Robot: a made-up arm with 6 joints.
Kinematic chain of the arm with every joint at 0, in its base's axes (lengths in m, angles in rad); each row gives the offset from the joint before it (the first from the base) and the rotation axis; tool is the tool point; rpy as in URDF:
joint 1: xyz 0 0 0.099 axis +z
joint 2: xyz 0 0 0 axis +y
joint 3: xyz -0.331 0 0.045 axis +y
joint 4: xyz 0.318 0 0.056 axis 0.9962 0 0.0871
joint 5: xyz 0 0 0 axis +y
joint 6: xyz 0.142 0 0.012 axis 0.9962 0 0.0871
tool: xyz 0 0 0 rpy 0 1.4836 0
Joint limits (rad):
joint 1: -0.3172..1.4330
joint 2: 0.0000..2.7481
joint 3: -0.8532..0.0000
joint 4: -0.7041..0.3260
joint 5: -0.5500..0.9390
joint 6: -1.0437..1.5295
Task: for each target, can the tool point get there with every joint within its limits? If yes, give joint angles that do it. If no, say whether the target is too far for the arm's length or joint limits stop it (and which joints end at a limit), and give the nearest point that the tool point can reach.
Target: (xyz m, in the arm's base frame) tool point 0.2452 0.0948 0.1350
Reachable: yes | joints 0.4201 1.1713 -0.4640 -0.2284 0.4274 -0.2252
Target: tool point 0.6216 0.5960 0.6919
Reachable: no: too far | nearest point 0.2900 0.2781 0.3756 | short by 0.558 m
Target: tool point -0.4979 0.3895 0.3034
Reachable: no: joint limits stop it (at a limit: joint 1, joint 4, joint 5) | nearest point -0.0039 0.3210 0.3034 | short by 0.499 m
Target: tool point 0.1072 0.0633 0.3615
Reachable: yes | joints 0.5366 0.2095 -0.4202 -0.0294 0.0946 -0.1833
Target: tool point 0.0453 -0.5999 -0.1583
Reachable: no: joint limits stop it (at a limit: joint 1, joint 3, joint 4, joint 5) | nearest point 0.1922 -0.1416 -0.1545 | short by 0.481 m
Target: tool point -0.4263 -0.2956 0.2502
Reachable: no: joint limits stop it (at a limit: joint 2, joint 3, joint 4, joint 5) | nearest point -0.0809 -0.0561 0.0498 | short by 0.466 m
